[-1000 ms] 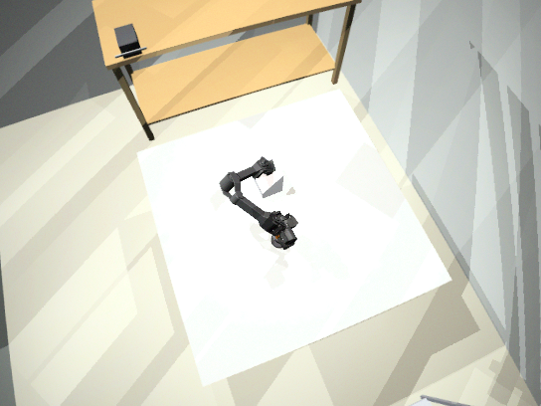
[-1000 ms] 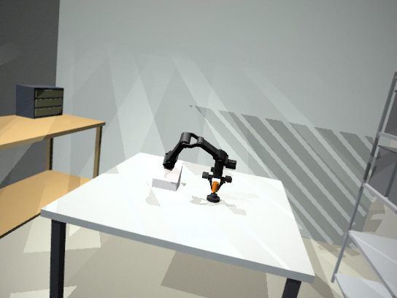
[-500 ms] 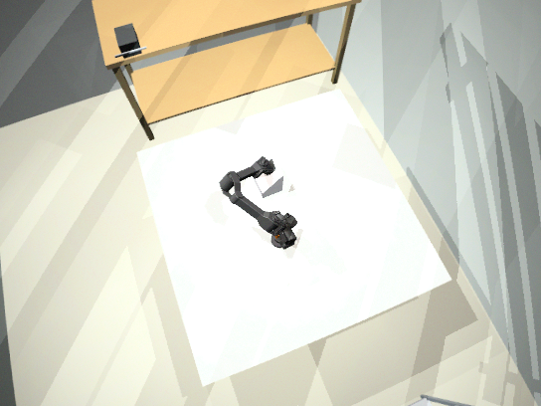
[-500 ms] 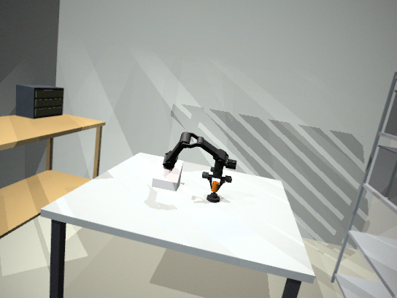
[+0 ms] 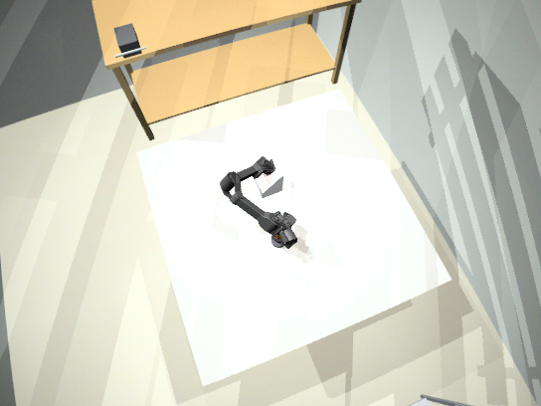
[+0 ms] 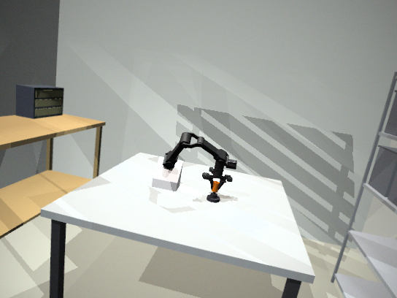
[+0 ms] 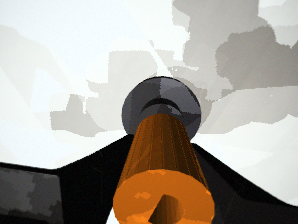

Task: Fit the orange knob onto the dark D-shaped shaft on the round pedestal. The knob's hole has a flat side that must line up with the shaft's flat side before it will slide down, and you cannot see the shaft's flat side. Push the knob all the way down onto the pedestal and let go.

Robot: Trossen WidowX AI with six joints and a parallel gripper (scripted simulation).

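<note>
The orange knob is 2 cm above my gripper tip. Also, from my gripper tip: dark round pedestal 4 cm below.
</note>
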